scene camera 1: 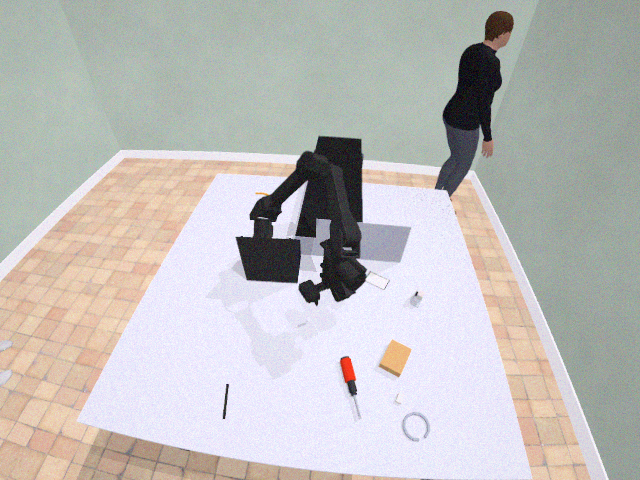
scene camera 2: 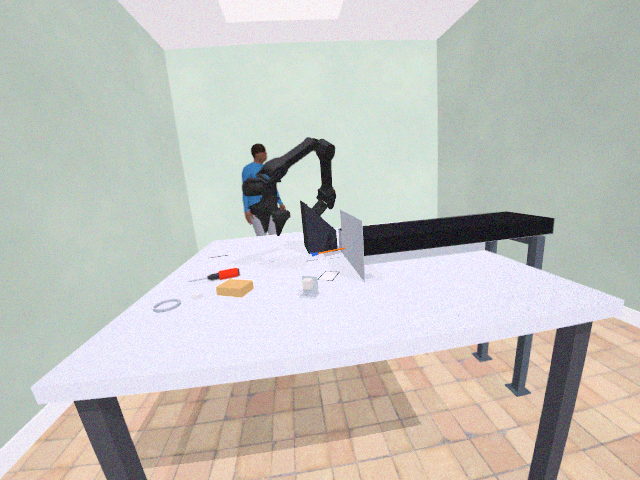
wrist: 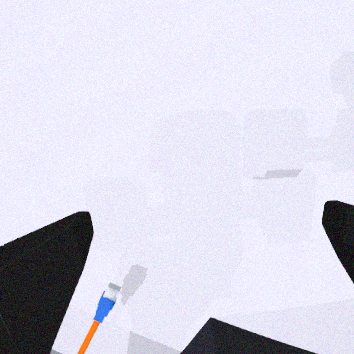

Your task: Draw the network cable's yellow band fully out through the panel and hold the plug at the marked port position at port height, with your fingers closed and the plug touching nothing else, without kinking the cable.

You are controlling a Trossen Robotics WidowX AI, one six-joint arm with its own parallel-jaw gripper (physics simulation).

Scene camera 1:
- my gripper: 329, 299
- tan block: 394, 360
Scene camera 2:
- my gripper: 272, 234
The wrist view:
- my gripper: 207, 217
